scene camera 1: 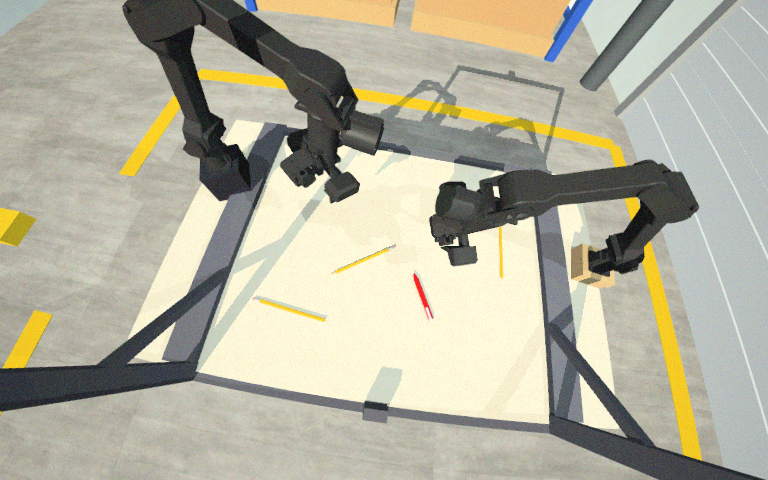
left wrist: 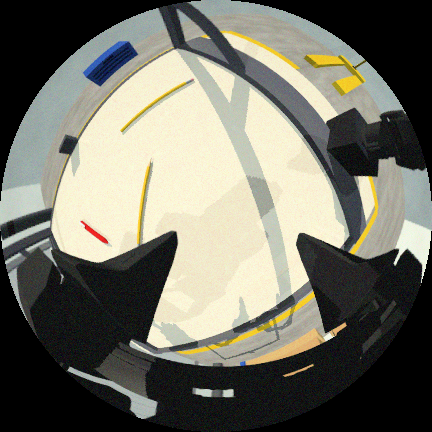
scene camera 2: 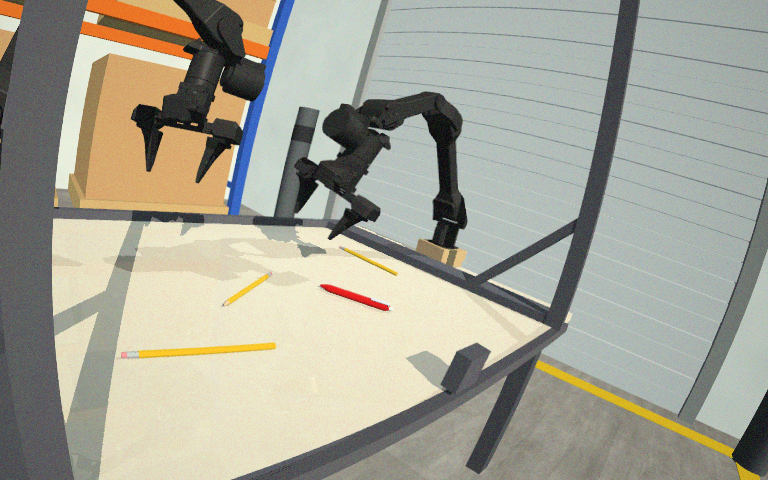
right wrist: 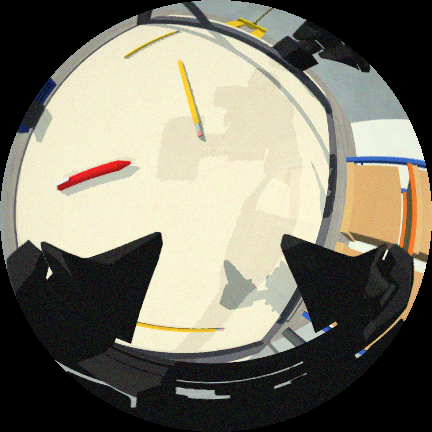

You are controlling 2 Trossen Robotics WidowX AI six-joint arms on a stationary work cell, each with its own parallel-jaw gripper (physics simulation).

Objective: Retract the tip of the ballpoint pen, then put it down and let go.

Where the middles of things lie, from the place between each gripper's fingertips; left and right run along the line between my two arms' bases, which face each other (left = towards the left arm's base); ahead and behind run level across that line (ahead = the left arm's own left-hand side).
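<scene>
Counting from my left hand, I find the red ballpoint pen (right wrist: 63, 183) 300 mm to the right of it, 160 mm behind it and 140 mm below it. The wooden block (scene camera 1: 580, 272) is 770 mm to the right of that same hand, 40 mm ahead of it and 120 mm below it.
My right gripper, for its part, is 160 mm past the red ballpoint pen and 80 mm above it. As for the wooden block, it sits 480 mm to the right of my right hand, 40 mm ahead of it and 60 mm below it.
</scene>
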